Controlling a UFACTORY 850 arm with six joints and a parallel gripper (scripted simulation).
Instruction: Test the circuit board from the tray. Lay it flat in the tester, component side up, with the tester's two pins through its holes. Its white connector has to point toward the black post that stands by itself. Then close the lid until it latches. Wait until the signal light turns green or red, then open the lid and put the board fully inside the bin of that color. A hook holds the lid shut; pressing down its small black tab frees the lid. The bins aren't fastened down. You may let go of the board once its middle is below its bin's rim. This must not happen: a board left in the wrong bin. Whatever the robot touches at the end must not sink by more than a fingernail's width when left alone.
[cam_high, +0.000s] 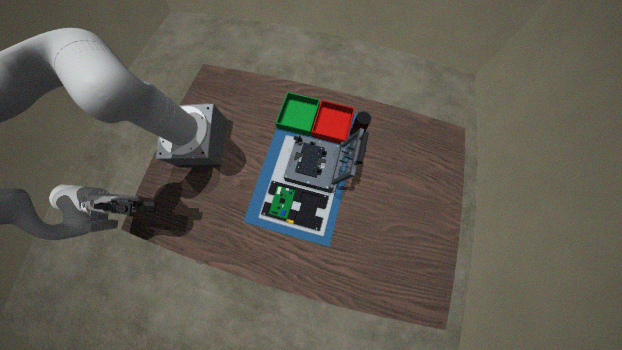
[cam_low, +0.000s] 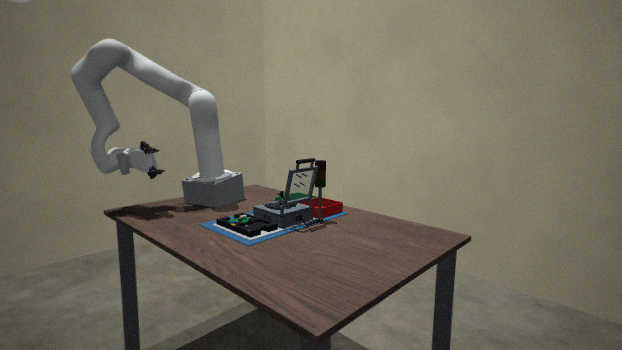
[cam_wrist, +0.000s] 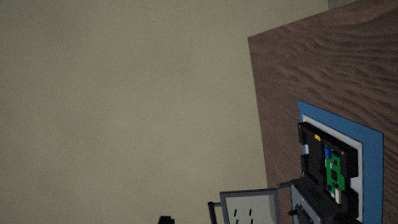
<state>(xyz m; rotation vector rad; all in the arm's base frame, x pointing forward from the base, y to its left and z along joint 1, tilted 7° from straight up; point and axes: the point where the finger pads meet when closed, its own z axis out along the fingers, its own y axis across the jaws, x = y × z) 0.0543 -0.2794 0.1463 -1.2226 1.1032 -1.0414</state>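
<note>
Now: the green circuit board 360 mm ahead of my hand, 220 mm below it and 150 mm to the left of it. The rest, counted from my hand: red bin: 520 mm to the left, 470 mm ahead, 220 mm below; tester lid: 540 mm ahead, 320 mm to the left, 50 mm below; green bin: 520 mm to the left, 320 mm ahead, 220 mm below.
</note>
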